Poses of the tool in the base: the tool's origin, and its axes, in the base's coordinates. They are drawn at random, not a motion.
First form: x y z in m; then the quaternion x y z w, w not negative.
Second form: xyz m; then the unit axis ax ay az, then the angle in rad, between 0 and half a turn. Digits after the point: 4 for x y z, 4 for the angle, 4 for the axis.
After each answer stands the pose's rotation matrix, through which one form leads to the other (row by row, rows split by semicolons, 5 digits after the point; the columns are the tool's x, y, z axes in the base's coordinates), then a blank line. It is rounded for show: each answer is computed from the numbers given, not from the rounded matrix.
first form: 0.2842 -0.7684 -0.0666 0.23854 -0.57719 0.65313 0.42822
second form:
0.2842 -0.7684 -0.0666 0.2640 -0.6387 0.7227 2.2565
-0.51945 -0.83473 -0.18273; 0.28400 0.03304 -0.95825; 0.80592 -0.54966 0.21990

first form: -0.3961 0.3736 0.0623 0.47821 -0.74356 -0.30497 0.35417
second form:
-0.3961 0.3736 0.0623 0.5114 -0.7951 -0.3261 2.4175
-0.29176 -0.49513 -0.81837; -0.92717 0.35662 0.11479; 0.23501 0.79225 -0.56312

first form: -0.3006 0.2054 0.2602 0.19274 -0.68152 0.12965 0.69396
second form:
-0.3006 0.2054 0.2602 0.2677 -0.9465 0.1801 1.6077
0.03745 -0.44265 -0.89591; -0.08277 0.89209 -0.44422; 0.99586 0.09079 -0.00323

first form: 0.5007 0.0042 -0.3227 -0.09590 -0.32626 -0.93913 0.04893
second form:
0.5007 0.0042 -0.3227 -0.0960 -0.3267 -0.9403 3.0437
-0.97682 0.15448 0.14820; -0.02933 -0.78232 0.62218; 0.21205 0.60342 0.76872

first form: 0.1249 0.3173 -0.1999 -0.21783 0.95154 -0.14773 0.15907
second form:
0.1249 0.3173 -0.1999 -0.2206 0.9638 -0.1496 2.8221
-0.85449 -0.36755 0.36708; -0.46154 0.86145 -0.21184; -0.23836 -0.35044 -0.90575

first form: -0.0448 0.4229 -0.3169 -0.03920 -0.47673 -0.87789 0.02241
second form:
-0.0448 0.4229 -0.3169 -0.0392 -0.4768 -0.8781 3.0968
-0.99592 0.07672 0.04746; -0.00197 -0.54445 0.83879; 0.09019 0.83528 0.54238

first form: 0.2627 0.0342 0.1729 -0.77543 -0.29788 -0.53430 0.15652
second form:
0.2627 0.0342 0.1729 -0.7851 -0.3016 -0.5410 2.8273
0.25158 0.62923 0.73538; 0.29471 -0.77354 0.56106; 0.92187 0.07557 -0.38005

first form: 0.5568 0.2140 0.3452 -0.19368 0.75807 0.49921 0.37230
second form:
0.5568 0.2140 0.3452 -0.2087 0.8168 0.5379 2.3786
-0.64776 -0.66536 0.37108; 0.07807 0.42655 0.90109; -0.75783 0.61266 -0.22436

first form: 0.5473 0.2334 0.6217 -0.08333 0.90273 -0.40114 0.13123
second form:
0.5473 0.2334 0.6217 -0.0841 0.9106 -0.4046 2.8784
-0.95167 -0.04517 0.30378; -0.25573 0.66429 -0.70237; -0.17008 -0.74611 -0.64373

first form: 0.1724 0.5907 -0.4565 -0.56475 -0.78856 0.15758 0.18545
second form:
0.1724 0.5907 -0.4565 -0.5747 -0.8025 0.1604 2.7685
-0.29333 0.83224 -0.47047; 0.94913 0.31245 -0.03906; 0.11449 -0.45799 -0.88155

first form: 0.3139 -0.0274 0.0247 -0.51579 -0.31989 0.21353 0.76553
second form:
0.3139 -0.0274 0.0247 -0.8017 -0.4972 0.3319 1.3979
0.70415 0.00306 -0.71004; 0.65692 0.37673 0.65309; 0.26950 -0.92632 0.26326

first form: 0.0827 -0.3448 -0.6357 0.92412 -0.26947 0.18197 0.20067
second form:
0.0827 -0.3448 -0.6357 0.9433 -0.2751 0.1857 2.7375
0.78854 -0.57108 0.22818; -0.42502 -0.77423 -0.46896; 0.44448 0.27282 -0.85324

